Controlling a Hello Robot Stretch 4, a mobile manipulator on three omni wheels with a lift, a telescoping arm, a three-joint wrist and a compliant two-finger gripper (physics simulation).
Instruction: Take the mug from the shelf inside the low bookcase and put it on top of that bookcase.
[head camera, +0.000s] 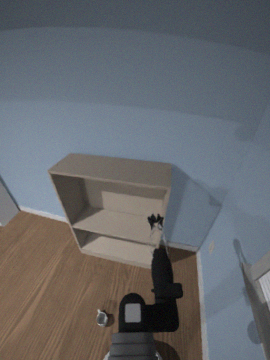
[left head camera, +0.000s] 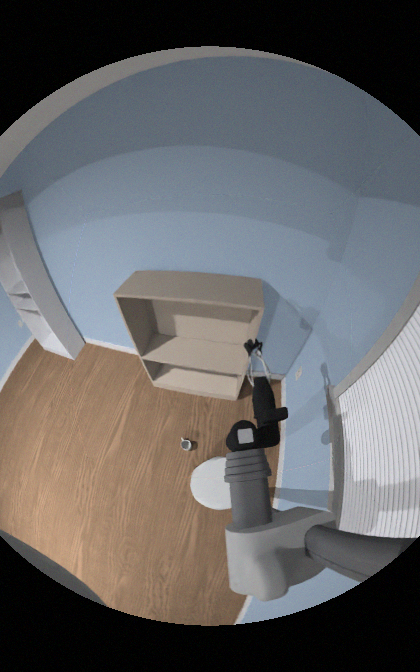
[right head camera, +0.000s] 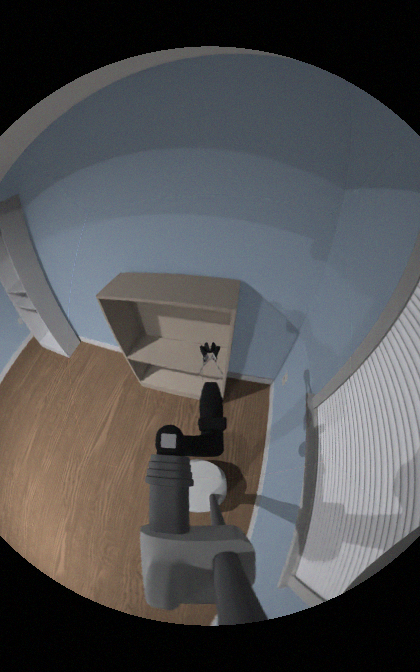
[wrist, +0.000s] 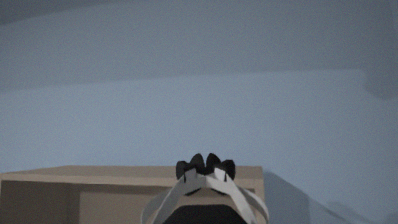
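Note:
The white mug is on the wooden floor in front of the low bookcase, left of my arm. Its opening faces up toward the camera and its handle points to the upper left. It does not show in the right head or wrist view. The low beige bookcase stands against the blue wall; no mug shows on its shelves or top. My gripper is shut with nothing between its fingertips. It is raised in front of the bookcase's right side.
My white round base is on the floor behind the mug. A tall white shelf unit stands at the left wall. The right wall, with a white blind, is close to my arm's right side.

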